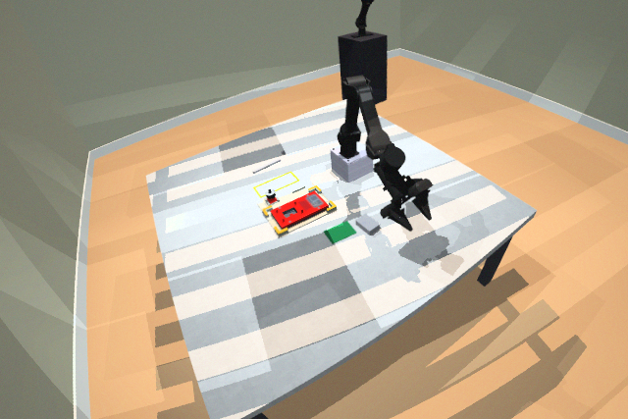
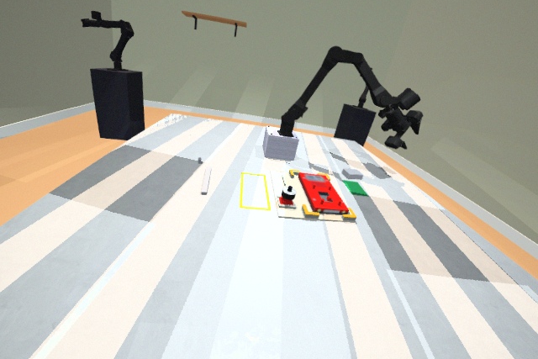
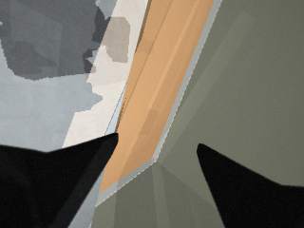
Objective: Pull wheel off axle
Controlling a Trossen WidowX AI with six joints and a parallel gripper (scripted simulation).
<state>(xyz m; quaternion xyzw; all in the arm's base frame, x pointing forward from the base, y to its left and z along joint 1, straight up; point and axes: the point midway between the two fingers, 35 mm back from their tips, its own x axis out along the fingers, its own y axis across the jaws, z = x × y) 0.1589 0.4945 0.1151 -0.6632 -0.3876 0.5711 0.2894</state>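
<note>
Now: the wheel 59 cm to the right of my gripper tip, 20 cm ahead of it and 16 cm below it. Also, from my gripper tip: upright axle 59 cm to the right, 20 cm ahead, 16 cm below; then grey block 23 cm to the right, 19 cm below, 1 cm behind; then green patch 28 cm to the right, 20 cm below, 9 cm ahead.
</note>
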